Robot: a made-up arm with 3 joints. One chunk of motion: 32 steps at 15 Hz.
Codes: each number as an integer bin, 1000 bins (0 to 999) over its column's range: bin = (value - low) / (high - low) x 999, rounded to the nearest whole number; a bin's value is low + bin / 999 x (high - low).
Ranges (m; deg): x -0.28..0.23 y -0.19..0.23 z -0.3..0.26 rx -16..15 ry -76..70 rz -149..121
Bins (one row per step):
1: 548 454 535 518 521 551
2: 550 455 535 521 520 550
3: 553 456 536 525 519 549
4: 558 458 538 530 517 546
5: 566 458 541 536 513 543
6: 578 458 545 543 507 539
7: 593 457 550 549 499 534
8: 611 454 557 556 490 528
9: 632 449 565 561 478 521
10: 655 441 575 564 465 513
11: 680 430 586 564 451 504
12: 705 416 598 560 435 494
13: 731 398 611 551 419 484
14: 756 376 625 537 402 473
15: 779 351 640 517 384 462
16: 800 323 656 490 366 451
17: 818 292 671 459 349 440
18: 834 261 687 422 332 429
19: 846 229 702 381 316 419
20: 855 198 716 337 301 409
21: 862 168 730 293 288 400
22: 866 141 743 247 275 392
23: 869 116 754 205 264 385
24: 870 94 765 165 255 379
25: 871 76 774 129 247 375
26: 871 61 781 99 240 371
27: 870 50 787 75 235 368
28: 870 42 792 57 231 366
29: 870 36 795 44 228 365
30: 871 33 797 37 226 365
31: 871 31 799 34 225 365
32: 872 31 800 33 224 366
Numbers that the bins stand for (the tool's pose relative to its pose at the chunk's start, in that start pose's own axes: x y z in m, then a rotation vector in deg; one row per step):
1: -0.0002 0.0009 -0.0001 0.07 0.14 -0.08
2: 0.0008 0.0013 -0.0001 0.17 0.00 -0.35
3: 0.0023 0.0017 0.0005 0.29 -0.15 -0.62
4: 0.0049 0.0026 0.0016 0.45 -0.44 -1.43
5: 0.0089 0.0026 0.0033 0.63 -1.03 -2.24
6: 0.0151 0.0026 0.0055 0.85 -1.90 -3.32
7: 0.0227 0.0021 0.0083 1.04 -3.07 -4.68
8: 0.0319 0.0009 0.0122 1.25 -4.39 -6.30
9: 0.0426 -0.0012 0.0167 1.41 -6.14 -8.19
10: 0.0544 -0.0046 0.0223 1.50 -8.04 -10.35
11: 0.0671 -0.0092 0.0285 1.50 -10.09 -12.78
12: 0.0799 -0.0151 0.0352 1.38 -12.43 -15.49
13: 0.0932 -0.0227 0.0425 1.10 -14.76 -18.19
14: 0.1059 -0.0319 0.0504 0.66 -17.25 -21.16
15: 0.1177 -0.0424 0.0588 0.04 -19.88 -24.14
16: 0.1284 -0.0542 0.0677 -0.79 -22.51 -27.11
17: 0.1376 -0.0672 0.0761 -1.76 -24.99 -30.08
18: 0.1458 -0.0803 0.0851 -2.90 -27.48 -33.05
19: 0.1519 -0.0937 0.0935 -4.18 -29.82 -35.76
20: 0.1565 -0.1068 0.1014 -5.54 -32.01 -38.46
21: 0.1601 -0.1194 0.1092 -6.91 -33.91 -40.89
22: 0.1621 -0.1307 0.1165 -8.34 -35.81 -43.05
23: 0.1636 -0.1412 0.1227 -9.64 -37.42 -44.95
24: 0.1641 -0.1505 0.1288 -10.88 -38.73 -46.57
25: 0.1647 -0.1580 0.1339 -12.00 -39.90 -47.65
26: 0.1647 -0.1644 0.1378 -12.93 -40.92 -48.73
27: 0.1641 -0.1690 0.1412 -13.67 -41.66 -49.54
28: 0.1641 -0.1723 0.1440 -14.23 -42.24 -50.08
29: 0.1641 -0.1749 0.1456 -14.63 -42.68 -50.35
30: 0.1647 -0.1761 0.1468 -14.85 -42.97 -50.35
31: 0.1647 -0.1770 0.1479 -14.94 -43.12 -50.35
32: 0.1652 -0.1770 0.1484 -14.98 -43.26 -50.08

